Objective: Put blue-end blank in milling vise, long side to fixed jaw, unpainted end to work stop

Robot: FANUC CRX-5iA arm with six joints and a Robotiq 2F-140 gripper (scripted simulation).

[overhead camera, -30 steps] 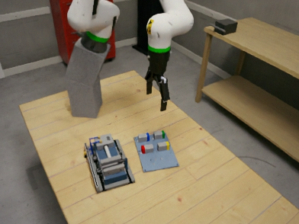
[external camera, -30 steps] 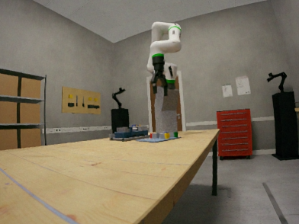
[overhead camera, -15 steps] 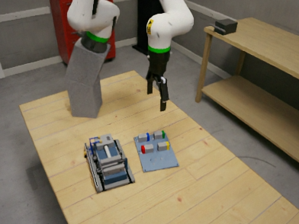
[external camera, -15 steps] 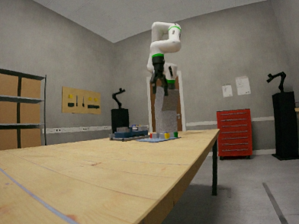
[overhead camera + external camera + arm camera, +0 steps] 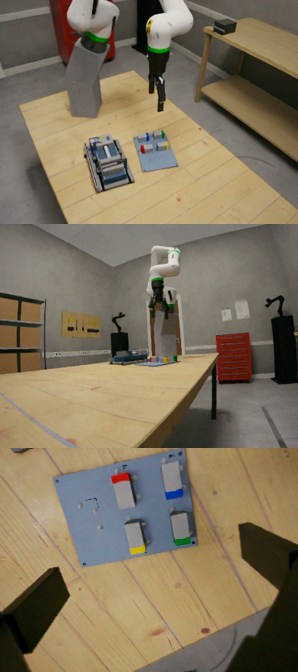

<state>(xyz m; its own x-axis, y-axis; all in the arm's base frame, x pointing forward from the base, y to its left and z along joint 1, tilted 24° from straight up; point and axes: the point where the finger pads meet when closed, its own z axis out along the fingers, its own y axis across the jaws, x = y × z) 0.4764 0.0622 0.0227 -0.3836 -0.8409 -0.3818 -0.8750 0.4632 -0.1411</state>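
Right now the red-ended blank is 290 mm below my hand, 60 mm to the right of it and 20 mm ahead of it. Round my hand: blue-grey plate (320 mm below, 40 mm ahead, 20 mm to the right); green-ended blank (290 mm below, 60 mm to the left, 30 mm behind); yellow-ended blank (290 mm below, 50 mm ahead, 20 mm to the left).
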